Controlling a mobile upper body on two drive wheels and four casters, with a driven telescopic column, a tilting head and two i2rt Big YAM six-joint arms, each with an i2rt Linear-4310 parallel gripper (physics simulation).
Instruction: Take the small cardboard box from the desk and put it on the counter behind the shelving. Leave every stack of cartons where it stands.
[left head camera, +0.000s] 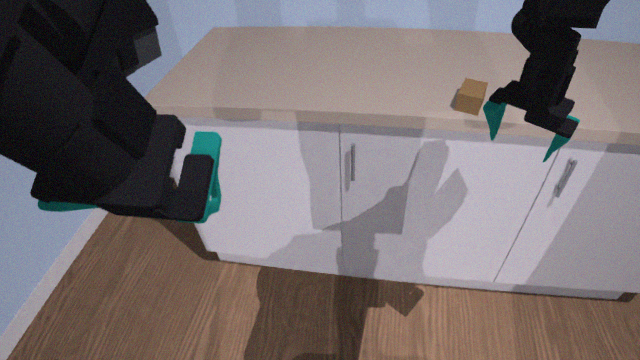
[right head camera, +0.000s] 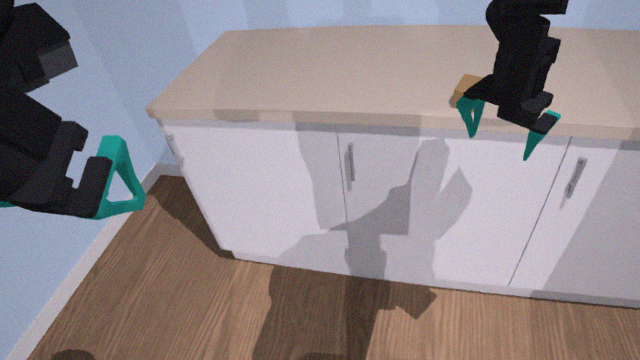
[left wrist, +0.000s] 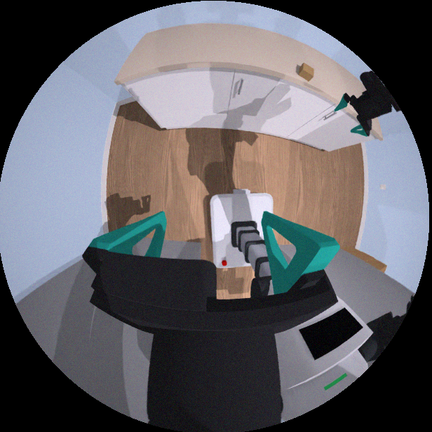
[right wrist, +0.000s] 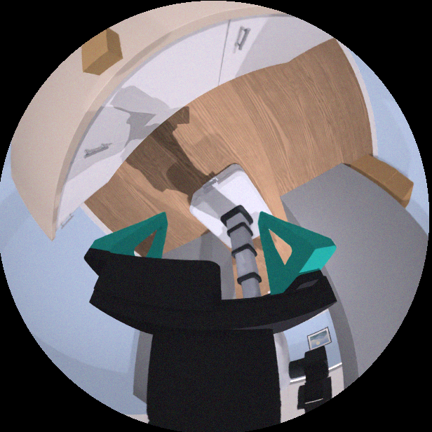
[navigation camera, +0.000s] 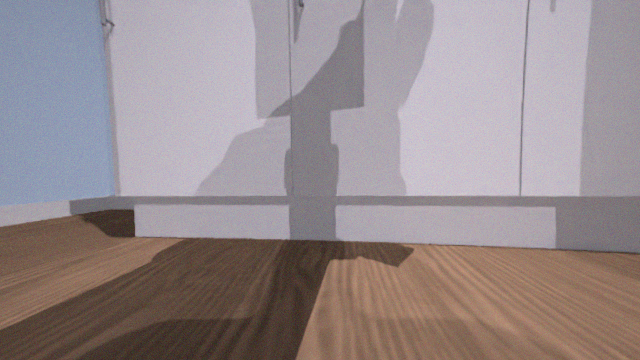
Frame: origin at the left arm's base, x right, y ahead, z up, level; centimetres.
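Seen in the pictures: left gripper, fingertip midpoint: (left head camera: 169, 200) (right head camera: 104, 199); right gripper, fingertip midpoint: (left head camera: 518, 149) (right head camera: 498, 147).
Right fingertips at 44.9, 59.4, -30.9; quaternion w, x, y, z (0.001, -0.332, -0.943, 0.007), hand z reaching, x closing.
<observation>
A point is followed by its place in that frame, as x, y, z.
The small cardboard box (left head camera: 471, 97) {46.2, 90.8, -39.8} (right head camera: 463, 88) {45.5, 92.9, -39.5} (left wrist: 306, 72) (right wrist: 101, 51) rests on the beige counter (left head camera: 320, 75) {7.1, 111.7, -44.5} (right head camera: 320, 75) {7.1, 111.6, -44.5} (left wrist: 200, 47) (right wrist: 35, 130), near its front edge. My right gripper (left head camera: 519, 150) {44.9, 59.4, -30.9} (right head camera: 498, 147) {44.9, 59.4, -30.9} (left wrist: 342, 120) (right wrist: 212, 216) is open and empty, in front of the counter's edge and to the right of the box in the head views; its arm partly covers the box in the right head view. My left gripper (left wrist: 213, 216) is open and empty, out to the left of the counter front. The desk, the shelving and the carton stacks are not recognisable in these views.
White cabinet doors (left head camera: 270, 190) {-10.8, 96.3, -78.5} (right head camera: 270, 190) {-12.6, 96.5, -78.7} (navigation camera: 450, 100) {56.2, 89.3, -94.9} with metal handles stand under the counter. A blue wall (left head camera: 30, 260) {-127.4, 86.0, -114.9} (navigation camera: 50, 100) {-121.3, 144.0, -73.4} rises at the left. My white base (left wrist: 222, 215) (right wrist: 235, 190) is on the wooden floor. A brown box-like object (right wrist: 385, 177) lies by the grey area.
</observation>
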